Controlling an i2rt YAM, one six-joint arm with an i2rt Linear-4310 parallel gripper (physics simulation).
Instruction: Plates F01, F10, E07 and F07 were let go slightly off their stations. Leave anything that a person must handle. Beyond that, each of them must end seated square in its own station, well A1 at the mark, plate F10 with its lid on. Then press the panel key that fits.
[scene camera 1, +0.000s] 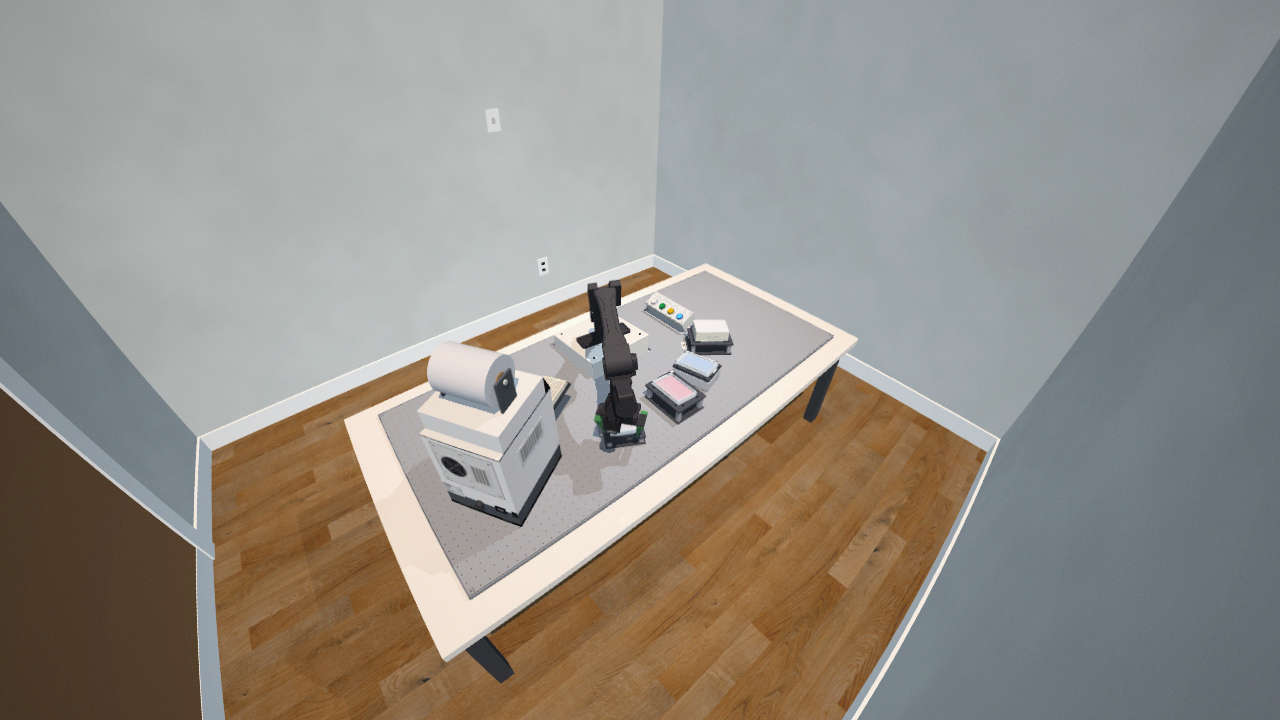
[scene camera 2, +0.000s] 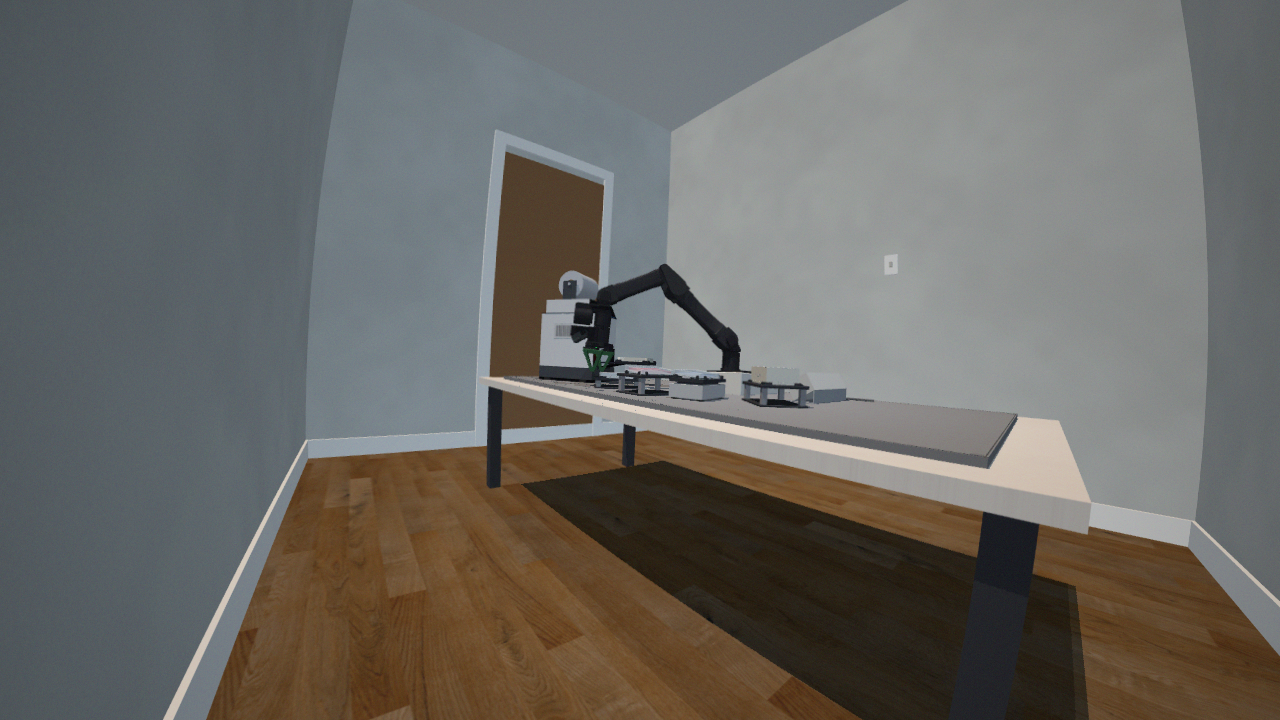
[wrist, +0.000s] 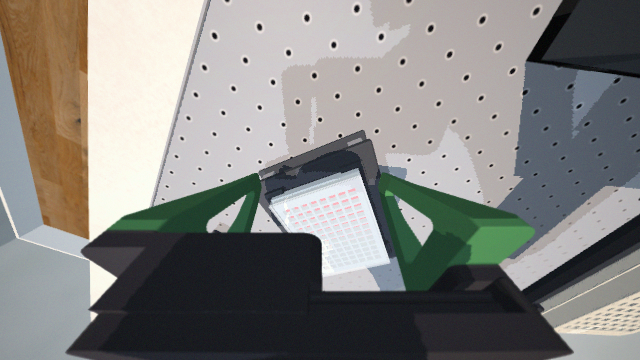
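My gripper (wrist: 319, 179) (scene camera 1: 620, 433) (scene camera 2: 597, 360) is open, with one green finger on each side of a white well plate (wrist: 333, 223) with pink wells. The fingers do not touch it. The plate lies in a dark station (wrist: 313, 154) on the perforated mat; I cannot tell whether it sits square. Along the mat in the scene view there are a pink plate (scene camera 1: 673, 389), a bluish plate (scene camera 1: 696, 365) and a plate with a pale lid (scene camera 1: 710, 330), each on a dark station. The key panel (scene camera 1: 669, 310) with coloured keys lies beyond them.
A large white instrument (scene camera 1: 490, 439) (scene camera 2: 562, 345) with a roll on top stands close to the left of the gripper; its dark base shows in the wrist view (wrist: 586, 36). The table's front edge (scene camera 1: 573, 555) is near.
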